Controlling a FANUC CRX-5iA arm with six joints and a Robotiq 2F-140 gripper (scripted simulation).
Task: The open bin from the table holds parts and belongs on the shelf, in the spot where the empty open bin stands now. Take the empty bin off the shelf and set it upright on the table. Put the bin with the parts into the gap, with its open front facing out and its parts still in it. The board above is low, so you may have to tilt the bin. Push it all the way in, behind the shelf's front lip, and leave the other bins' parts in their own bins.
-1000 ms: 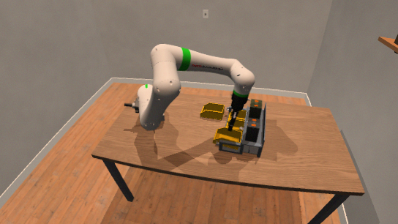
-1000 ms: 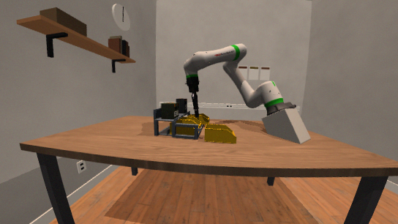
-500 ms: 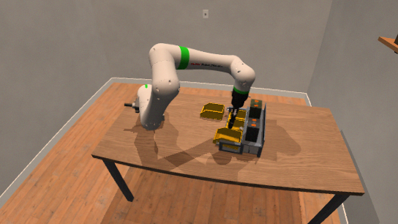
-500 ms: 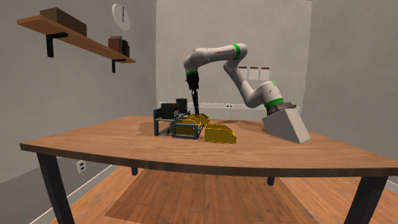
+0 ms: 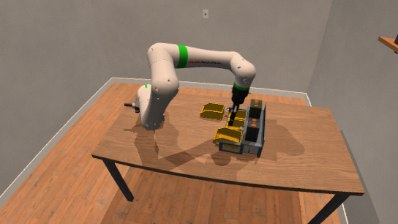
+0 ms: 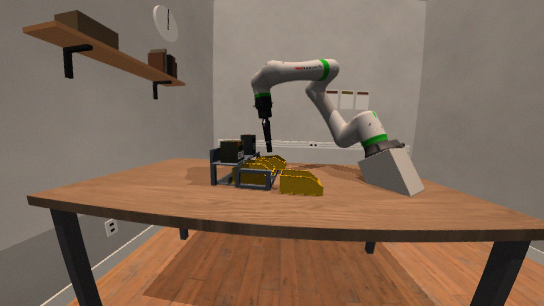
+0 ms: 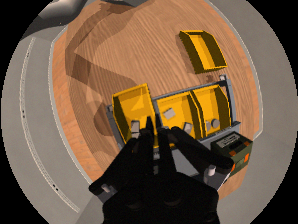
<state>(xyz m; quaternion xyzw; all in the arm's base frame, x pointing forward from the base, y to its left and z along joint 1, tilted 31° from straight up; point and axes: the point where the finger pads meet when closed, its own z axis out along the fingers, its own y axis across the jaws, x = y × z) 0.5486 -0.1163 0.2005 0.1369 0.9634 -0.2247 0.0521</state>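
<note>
Right now the shelf is 90 mm ahead of my hand, 40 mm to the left of it and 90 mm below it.
</note>
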